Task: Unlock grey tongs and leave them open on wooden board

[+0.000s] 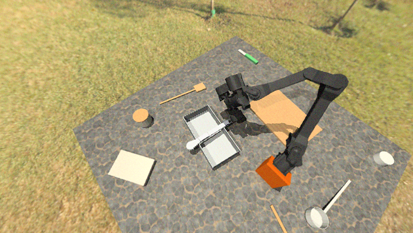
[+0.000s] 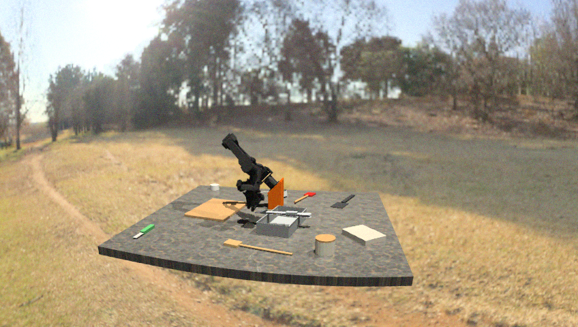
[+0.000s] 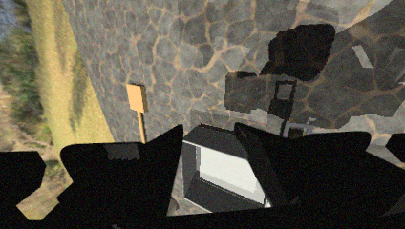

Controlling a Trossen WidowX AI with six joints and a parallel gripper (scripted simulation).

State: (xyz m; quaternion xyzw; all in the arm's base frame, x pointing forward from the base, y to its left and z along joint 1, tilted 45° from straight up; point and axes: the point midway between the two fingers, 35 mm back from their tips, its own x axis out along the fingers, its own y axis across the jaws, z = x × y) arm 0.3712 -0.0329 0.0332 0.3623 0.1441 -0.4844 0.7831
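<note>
The roasting tin lies 15 cm to the left of my gripper tip, 6 cm below it and 6 cm behind it. Also, from my gripper tip: cork-topped jar: 36 cm to the left, 25 cm ahead, 6 cm below; wooden board: 26 cm to the right, 25 cm behind, 8 cm below; cream block: 54 cm to the left, 8 cm below, 5 cm ahead.
</note>
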